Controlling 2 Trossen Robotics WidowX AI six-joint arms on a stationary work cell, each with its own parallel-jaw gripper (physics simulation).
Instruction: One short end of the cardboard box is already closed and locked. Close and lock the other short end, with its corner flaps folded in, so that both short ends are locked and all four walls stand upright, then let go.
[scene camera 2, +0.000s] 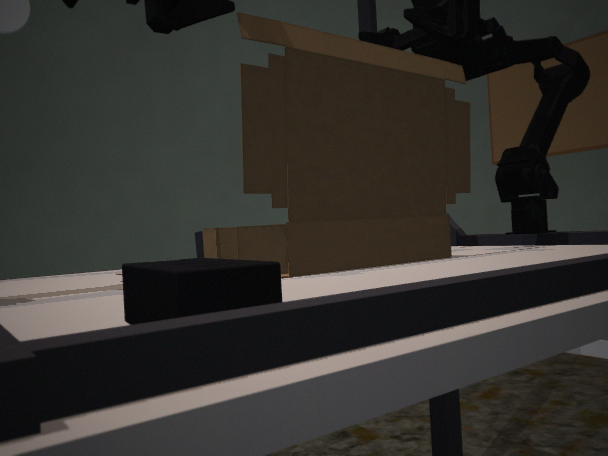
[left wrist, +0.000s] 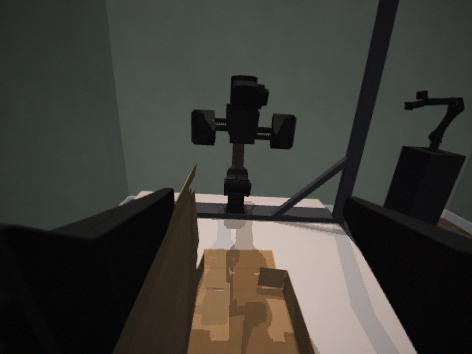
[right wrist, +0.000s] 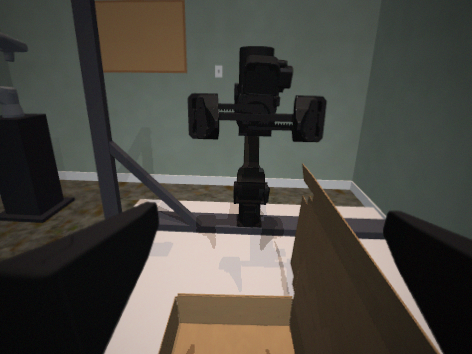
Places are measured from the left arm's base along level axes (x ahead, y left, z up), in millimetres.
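Pixels of known places: left gripper, fingertip midpoint: (scene camera 2: 380, 24) (left wrist: 260, 200) (right wrist: 257, 125); right gripper, fingertip midpoint: (left wrist: 244, 135) (right wrist: 270, 217); left arm's base, link origin: (scene camera 2: 530, 233) (right wrist: 249, 221); right arm's base, link origin: (left wrist: 235, 209).
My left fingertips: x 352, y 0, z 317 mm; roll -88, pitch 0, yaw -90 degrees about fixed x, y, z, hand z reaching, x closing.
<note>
For each thing: its middle in the pictures, then the offset to it from my left fingertips. "pt": a spot on its surface instead.
- table with its tall lid panel, surface spot: (right wrist: 340, 280) (left wrist: 170, 259) pt 82 mm left, 94 mm ahead, 128 mm down
- far end's flap, surface spot: (left wrist: 262, 257) pt 72 mm right, 336 mm ahead, 330 mm down
- corner flap, surface spot: (left wrist: 272, 278) pt 81 mm right, 245 mm ahead, 306 mm down
- black block, body centre: (scene camera 2: 193, 295) 279 mm left, 432 mm ahead, 319 mm down
- table's front rail, surface spot: (scene camera 2: 320, 320) pt 380 mm left, 426 mm ahead, 322 mm down
- lid's top flap, surface spot: (scene camera 2: 350, 52) pt 85 mm left, 137 mm ahead, 86 mm down
The cardboard box (scene camera 2: 370, 240) (left wrist: 240, 305) (right wrist: 235, 310) stands on the table with its tall lid panel (scene camera 2: 365, 140) (left wrist: 167, 280) (right wrist: 340, 280) upright. In the left wrist view, the far end's flap (left wrist: 262, 257) lies flat outward, and a corner flap (left wrist: 272, 278) stands folded inward at its right. In the right wrist view, the far short end wall (right wrist: 215, 309) is upright. My left gripper (left wrist: 260, 200) (right wrist: 257, 125) is open and empty, high above the box. My right gripper (right wrist: 270, 217) (left wrist: 244, 135) is open and empty, raised opposite; scene camera 2 cuts it off.
A black block (scene camera 2: 200, 292) stands near the table's front rail (scene camera 2: 320, 320) in scene camera 2. Dark frame posts (left wrist: 367, 85) (right wrist: 95, 100) with slanted braces rise beside the table. The lid's top flap (scene camera 2: 350, 52) slants outward near the left arm.
</note>
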